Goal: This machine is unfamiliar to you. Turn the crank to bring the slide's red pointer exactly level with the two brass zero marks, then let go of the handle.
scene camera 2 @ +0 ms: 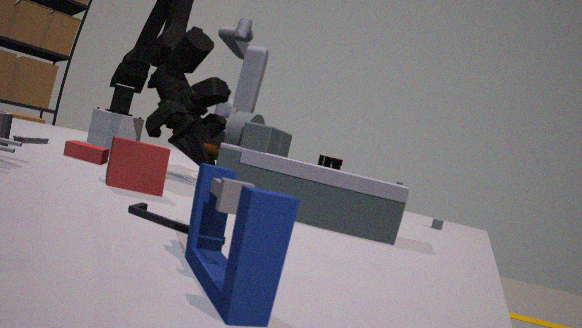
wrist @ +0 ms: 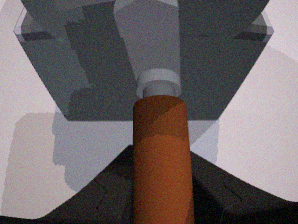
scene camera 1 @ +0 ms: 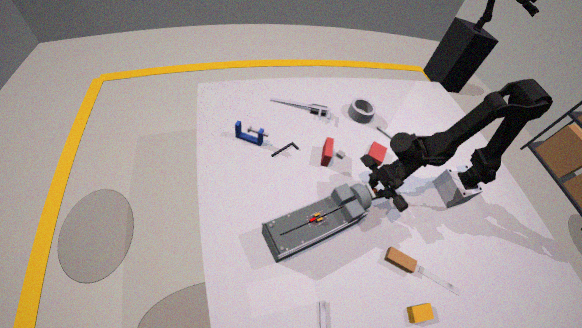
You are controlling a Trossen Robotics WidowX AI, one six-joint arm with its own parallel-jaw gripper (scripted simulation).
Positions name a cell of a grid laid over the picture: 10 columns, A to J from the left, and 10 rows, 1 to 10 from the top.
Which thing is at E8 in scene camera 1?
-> A grey slide machine.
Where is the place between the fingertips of my gripper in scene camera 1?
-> G7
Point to a grey slide machine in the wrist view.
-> At C3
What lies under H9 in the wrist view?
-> My gripper.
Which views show my gripper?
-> Scene camera 2, the wrist view and scene camera 1: all of them.
